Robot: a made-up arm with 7 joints.
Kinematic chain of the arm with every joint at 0, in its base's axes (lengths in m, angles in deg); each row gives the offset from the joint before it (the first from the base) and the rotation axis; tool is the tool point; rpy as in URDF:
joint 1: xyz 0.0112 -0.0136 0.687 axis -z
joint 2: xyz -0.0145 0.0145 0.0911 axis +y
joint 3: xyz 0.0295 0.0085 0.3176 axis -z
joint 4: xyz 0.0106 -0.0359 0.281 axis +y
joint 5: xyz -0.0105 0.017 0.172 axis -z
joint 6: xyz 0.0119 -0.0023 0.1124 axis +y
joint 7: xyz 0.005 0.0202 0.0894 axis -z
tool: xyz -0.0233 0.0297 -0.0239 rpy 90 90 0
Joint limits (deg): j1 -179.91..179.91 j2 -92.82..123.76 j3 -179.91..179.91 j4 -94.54..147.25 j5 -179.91..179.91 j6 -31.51..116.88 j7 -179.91..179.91
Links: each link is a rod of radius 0.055 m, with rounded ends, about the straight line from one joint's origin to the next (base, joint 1, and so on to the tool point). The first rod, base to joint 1, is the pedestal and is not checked.
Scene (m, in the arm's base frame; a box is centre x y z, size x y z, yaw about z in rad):
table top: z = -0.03
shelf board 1: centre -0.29 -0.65 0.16 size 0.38 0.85 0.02 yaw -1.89
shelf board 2: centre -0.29 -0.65 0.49 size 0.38 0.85 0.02 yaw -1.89
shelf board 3: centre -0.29 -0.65 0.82 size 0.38 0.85 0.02 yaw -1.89
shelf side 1: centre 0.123 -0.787 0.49 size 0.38 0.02 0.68 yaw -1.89
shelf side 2: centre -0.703 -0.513 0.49 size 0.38 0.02 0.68 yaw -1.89
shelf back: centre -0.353 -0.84 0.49 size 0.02 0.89 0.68 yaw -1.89
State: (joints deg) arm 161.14 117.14 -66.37 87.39 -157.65 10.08 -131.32
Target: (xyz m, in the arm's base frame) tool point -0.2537 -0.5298 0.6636
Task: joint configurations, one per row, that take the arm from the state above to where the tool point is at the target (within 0.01 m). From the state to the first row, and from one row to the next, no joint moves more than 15 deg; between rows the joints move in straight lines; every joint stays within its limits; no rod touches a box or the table.
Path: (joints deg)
1: 167.40 117.43 -59.28 97.39 -157.07 7.71 -129.98
2: 173.65 117.72 -52.20 107.38 -156.49 5.33 -128.64
3: 179.91 118.00 -45.11 117.38 -155.91 2.96 -127.31
4: 173.81 112.27 -57.83 127.34 -154.40 -1.08 -125.81
5: 167.70 106.54 -70.55 137.29 -152.88 -5.12 -124.32
6: 161.60 100.80 -83.28 147.25 -151.37 -9.16 -122.83
7: 159.60 99.19 -83.20 135.86 -152.73 -3.75 -125.29
8: 157.60 97.58 -83.12 124.47 -154.09 1.65 -127.75
9: 155.60 95.97 -83.04 113.09 -155.45 7.06 -130.21

